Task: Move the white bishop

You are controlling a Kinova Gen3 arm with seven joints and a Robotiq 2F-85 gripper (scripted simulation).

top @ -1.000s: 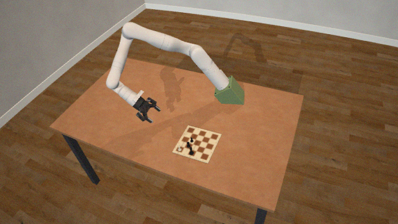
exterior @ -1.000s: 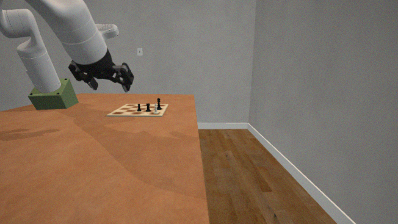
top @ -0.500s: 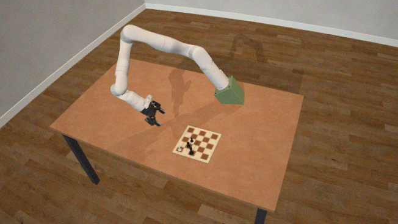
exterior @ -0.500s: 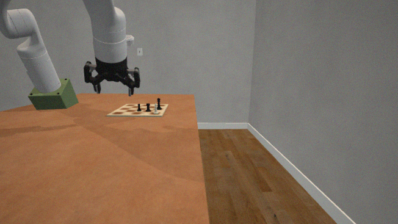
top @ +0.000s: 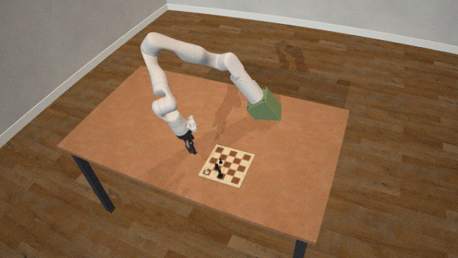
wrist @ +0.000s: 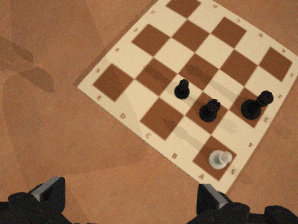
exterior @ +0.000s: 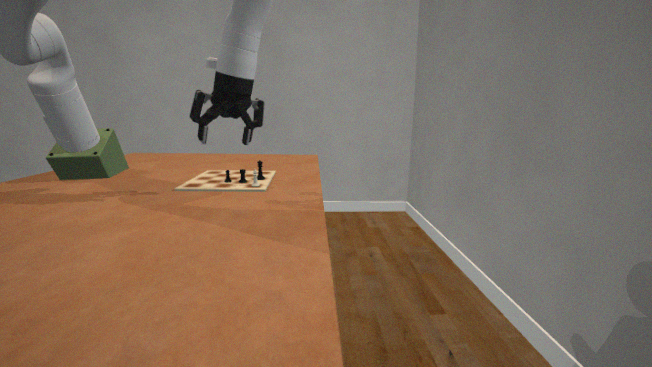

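Now: hand 100 mm above the white bishop, 80 mm to the right of it and 40 mm short of it. Also, from my hand: pawn (120 mm to the left, 110 mm below, 40 mm behind); chessboard (150 mm to the left, 120 mm below, 40 mm behind).
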